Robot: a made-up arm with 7 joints.
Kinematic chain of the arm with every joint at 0, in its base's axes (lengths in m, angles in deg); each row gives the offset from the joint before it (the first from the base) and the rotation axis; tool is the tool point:
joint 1: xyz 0 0.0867 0 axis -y
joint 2: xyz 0 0.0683 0 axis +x
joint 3: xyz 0 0 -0.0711 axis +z
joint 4: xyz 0 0 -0.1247 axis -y
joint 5: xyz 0 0 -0.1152 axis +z
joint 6: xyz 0 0 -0.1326 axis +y
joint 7: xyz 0 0 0 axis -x
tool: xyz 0 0 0
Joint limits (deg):
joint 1: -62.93..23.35
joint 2: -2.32..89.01
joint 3: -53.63..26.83
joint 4: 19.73..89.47
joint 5: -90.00..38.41
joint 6: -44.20..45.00
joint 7: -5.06..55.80
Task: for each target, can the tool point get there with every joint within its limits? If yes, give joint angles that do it. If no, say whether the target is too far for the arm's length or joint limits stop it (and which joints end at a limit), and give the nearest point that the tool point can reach.
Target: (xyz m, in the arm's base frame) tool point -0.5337 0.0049 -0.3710
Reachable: no: too far | nearest point -0.3521 0.0703 -0.2448 | short by 0.231 m
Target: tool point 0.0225 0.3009 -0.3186
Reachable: yes | joints -34.08 58.40 -34.90 75.95 -75.21 -18.24 31.37
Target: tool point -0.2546 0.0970 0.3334
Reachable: no: joint limits stop it (at a limit: joint 1, joint 2, joint 3, joint 4) | nearest point 0.1600 0.3550 0.1872 | short by 0.510 m
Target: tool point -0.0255 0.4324 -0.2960
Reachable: yes | joints -39.64 59.50 -22.37 47.58 -2.15 9.39 15.97
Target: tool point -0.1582 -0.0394 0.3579
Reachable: no: joint limits stop it (at a limit: joint 1, joint 2, joint 3, joint 4) | nearest point 0.1600 0.3550 0.1872 | short by 0.535 m
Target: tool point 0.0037 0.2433 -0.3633
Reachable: yes | joints -25.12 43.55 -45.71 65.61 23.77 -36.19 50.92
